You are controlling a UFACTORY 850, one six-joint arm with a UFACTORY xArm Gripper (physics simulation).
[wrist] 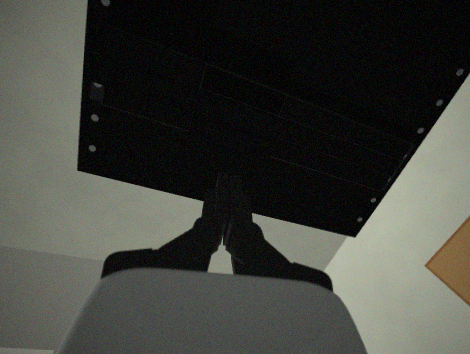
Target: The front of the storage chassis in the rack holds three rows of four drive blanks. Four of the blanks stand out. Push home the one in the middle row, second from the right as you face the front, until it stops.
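The rack front point(165, 160) is a large, almost black panel that fills the upper middle of the wrist view, tilted in the picture. Faint thin lines on it mark edges of the storage chassis point(245, 90), but the separate drive blanks are too dark to tell apart, and I cannot tell which stand out. My gripper point(226, 188) is shut with nothing between its fingers. Its fingertips show against the lower part of the dark panel. Whether they touch anything cannot be seen.
Pale round screw heads point(95, 118) point(421, 130) run along both side edges of the rack. A small dark grey block point(97, 92) sits at its left edge. A pale wall point(40, 100) shows around the rack. An orange-brown panel point(452, 262) is at the right edge of view.
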